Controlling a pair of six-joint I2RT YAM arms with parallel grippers.
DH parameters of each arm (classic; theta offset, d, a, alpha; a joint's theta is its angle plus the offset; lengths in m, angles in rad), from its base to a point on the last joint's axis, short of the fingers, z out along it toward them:
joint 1: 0 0.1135 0.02 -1.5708
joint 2: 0 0 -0.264 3.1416
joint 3: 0.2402 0 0.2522 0
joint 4: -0.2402 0 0.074 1.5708
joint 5: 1.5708 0 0 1.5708
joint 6: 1.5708 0.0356 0 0
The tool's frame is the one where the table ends.
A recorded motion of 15 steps. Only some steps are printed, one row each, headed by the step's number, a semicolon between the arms.
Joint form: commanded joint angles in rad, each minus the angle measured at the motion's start. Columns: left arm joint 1, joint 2, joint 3, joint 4, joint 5, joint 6; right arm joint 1, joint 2, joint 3, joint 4, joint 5, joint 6.
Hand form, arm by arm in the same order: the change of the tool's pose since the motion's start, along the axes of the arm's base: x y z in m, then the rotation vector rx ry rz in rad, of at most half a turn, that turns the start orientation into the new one. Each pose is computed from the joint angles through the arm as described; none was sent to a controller.
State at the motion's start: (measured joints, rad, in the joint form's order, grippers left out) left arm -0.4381 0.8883 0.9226 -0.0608 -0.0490 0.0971; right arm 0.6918 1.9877 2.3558 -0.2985 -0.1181 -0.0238
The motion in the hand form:
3: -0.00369 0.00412 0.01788 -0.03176 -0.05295 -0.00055; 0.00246 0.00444 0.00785 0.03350 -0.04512 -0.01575
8: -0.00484 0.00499 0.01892 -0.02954 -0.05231 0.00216; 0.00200 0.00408 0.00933 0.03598 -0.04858 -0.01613
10: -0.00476 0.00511 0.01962 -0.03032 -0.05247 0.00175; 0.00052 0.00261 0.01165 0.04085 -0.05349 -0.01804
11: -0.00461 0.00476 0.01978 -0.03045 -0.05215 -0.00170; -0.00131 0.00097 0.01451 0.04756 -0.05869 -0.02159
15: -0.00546 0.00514 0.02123 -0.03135 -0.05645 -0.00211; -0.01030 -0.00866 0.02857 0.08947 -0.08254 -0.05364
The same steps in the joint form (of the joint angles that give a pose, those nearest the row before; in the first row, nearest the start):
3: 0.0132 -0.0062 0.0445 0.0104 0.0137 -0.0068; 0.0058 0.0414 0.0727 0.0242 0.0211 -0.0053
8: 0.0146 -0.0100 0.0484 0.0012 0.0124 -0.0050; 0.0059 0.0430 0.0803 0.0224 0.0216 -0.0057
10: 0.0155 -0.0091 0.0514 -0.0004 0.0138 -0.0057; 0.0056 0.0376 0.0796 0.0246 0.0232 -0.0053
11: 0.0147 -0.0078 0.0526 -0.0005 0.0164 -0.0060; 0.0057 0.0319 0.0804 0.0266 0.0271 -0.0040
15: 0.0148 -0.0100 0.0561 -0.0018 0.0169 -0.0050; 0.0047 -0.0019 0.0734 0.0461 0.0599 0.0083

